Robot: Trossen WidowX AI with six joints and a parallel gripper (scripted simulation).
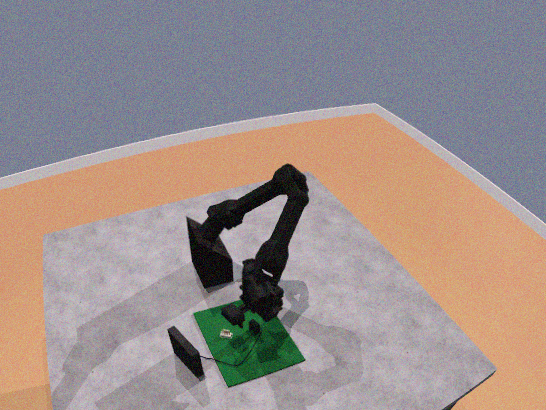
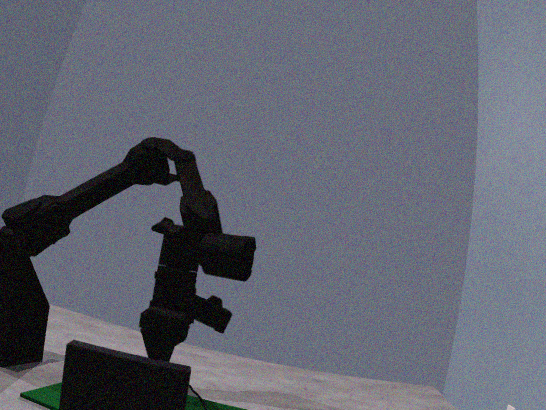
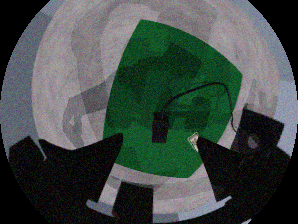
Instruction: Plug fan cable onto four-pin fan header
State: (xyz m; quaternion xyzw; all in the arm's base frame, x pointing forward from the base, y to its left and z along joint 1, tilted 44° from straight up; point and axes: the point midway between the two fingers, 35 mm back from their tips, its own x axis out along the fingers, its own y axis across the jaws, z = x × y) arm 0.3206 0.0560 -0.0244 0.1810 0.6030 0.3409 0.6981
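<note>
My gripper tip is 3 cm above the black plug. Round my gripper tip: green board (2 cm ahead, 3 cm to the right, 7 cm below); then white four-pin header (1 cm behind, 8 cm to the right, 5 cm below); then black fan (4 cm ahead, 22 cm to the right, 1 cm above).
</note>
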